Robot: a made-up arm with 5 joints.
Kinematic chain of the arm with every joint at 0, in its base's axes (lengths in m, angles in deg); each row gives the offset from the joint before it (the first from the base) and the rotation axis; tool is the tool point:
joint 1: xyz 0 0 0.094 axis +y
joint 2: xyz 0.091 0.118 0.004 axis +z
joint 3: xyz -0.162 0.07 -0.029 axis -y
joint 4: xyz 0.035 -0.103 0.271 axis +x
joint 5: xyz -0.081 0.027 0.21 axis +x
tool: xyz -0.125 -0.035 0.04
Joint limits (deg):
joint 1: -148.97..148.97
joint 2: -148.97..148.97
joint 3: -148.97..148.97
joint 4: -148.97..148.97
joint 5: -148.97..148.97
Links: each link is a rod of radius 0.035 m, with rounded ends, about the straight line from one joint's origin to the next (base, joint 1, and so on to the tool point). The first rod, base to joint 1, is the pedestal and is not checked.
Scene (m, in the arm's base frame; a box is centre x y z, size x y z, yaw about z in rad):
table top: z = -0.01
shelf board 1: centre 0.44 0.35 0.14 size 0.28 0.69 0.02 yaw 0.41
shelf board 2: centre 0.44 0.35 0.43 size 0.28 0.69 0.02 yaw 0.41
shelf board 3: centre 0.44 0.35 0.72 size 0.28 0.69 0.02 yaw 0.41
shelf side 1: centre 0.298 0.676 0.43 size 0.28 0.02 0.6 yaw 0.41
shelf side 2: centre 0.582 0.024 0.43 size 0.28 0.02 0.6 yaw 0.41
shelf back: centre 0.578 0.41 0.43 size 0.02 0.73 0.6 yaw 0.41
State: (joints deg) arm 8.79 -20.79 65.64 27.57 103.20
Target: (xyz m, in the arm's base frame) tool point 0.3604 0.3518 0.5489
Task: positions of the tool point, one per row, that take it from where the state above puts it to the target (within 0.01 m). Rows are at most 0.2 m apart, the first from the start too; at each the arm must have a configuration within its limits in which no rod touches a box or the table.
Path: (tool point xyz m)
1: -0.4688 0.3792 0.1790
2: -0.3884 0.4920 0.2166
3: -0.3025 0.5487 0.2844
4: -0.2396 0.5418 0.3717
5: -0.2185 0.4764 0.4537
6: -0.1154 0.4898 0.5072
7: 0.0005 0.4853 0.5469
8: 0.1234 0.4610 0.5685
9: 0.2460 0.4162 0.5694
10: 0.3604 0.3518 0.5489

